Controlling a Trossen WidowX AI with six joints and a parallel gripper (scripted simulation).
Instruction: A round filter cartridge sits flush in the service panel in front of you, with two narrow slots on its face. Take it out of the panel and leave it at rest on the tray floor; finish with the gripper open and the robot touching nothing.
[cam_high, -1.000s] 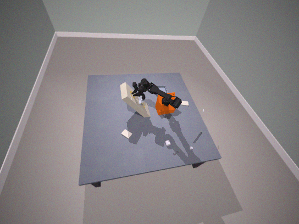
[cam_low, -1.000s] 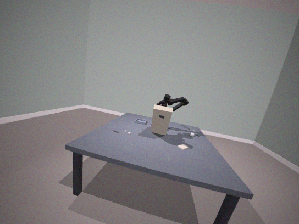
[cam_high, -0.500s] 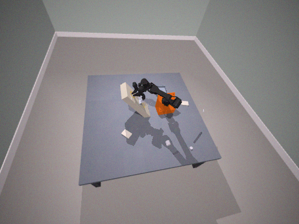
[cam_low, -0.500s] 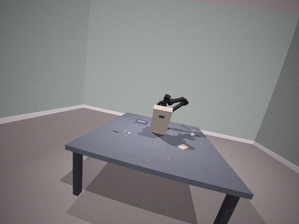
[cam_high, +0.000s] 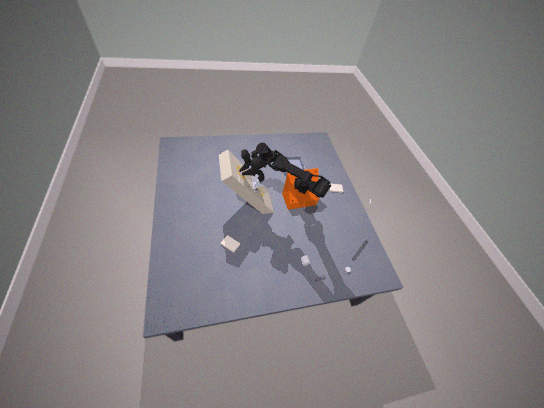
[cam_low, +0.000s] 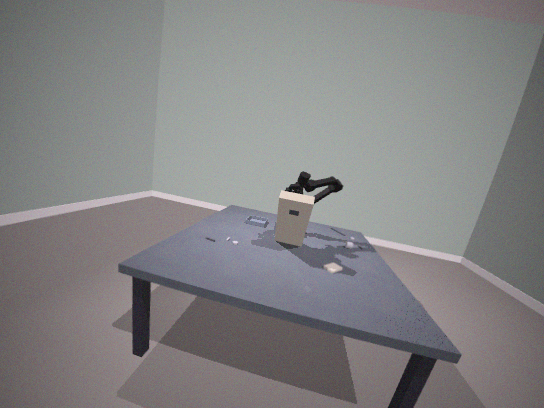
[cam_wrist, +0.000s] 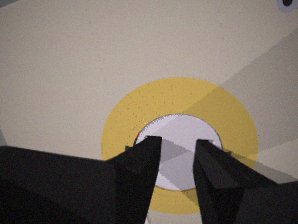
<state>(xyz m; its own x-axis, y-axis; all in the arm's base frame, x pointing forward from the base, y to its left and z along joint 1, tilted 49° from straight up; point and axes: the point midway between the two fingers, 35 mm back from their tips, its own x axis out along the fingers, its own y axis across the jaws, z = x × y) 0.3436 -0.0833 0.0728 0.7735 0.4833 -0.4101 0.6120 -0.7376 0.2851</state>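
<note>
Right now the shallow frame is 42 cm behind my gripper tip, 28 cm to the right of it and 27 cm below it. From my gripper tip the other things lie so: white round filter cartridge (1 cm below, 1 cm ahead).
</note>
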